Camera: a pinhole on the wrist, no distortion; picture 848 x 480 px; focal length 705.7 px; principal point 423.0 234.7 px. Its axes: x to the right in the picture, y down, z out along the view. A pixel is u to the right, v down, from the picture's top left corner.
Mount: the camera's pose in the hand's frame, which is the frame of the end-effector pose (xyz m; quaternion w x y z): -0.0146 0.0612 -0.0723 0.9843 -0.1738 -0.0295 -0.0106
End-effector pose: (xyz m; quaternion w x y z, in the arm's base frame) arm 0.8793 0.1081 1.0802 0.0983 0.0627 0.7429 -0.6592
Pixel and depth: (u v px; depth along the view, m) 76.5 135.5 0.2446
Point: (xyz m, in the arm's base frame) 1.0597 -0.0325 0.9860
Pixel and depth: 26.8 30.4 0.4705
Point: 1.2260 -0.2646 1.0120
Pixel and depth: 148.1 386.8 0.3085
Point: 1.0877 -0.0434 0.8704
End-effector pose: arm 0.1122 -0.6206 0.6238 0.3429 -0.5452 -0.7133 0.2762
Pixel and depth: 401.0 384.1 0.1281
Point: 0.1630 -0.6122 0.4954
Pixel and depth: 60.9 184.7 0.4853
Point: -0.0216 -0.8593 0.1850
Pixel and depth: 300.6 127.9 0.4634
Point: -0.0772 -0.7073 0.2483
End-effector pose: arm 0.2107 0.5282 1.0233 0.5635 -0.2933 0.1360 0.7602
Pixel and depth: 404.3 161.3 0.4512
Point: -0.0473 0.6278 1.3231
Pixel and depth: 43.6 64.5 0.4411
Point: 0.0505 0.4691 1.4632
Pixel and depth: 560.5 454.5 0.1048
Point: 0.0863 0.4959 1.0196
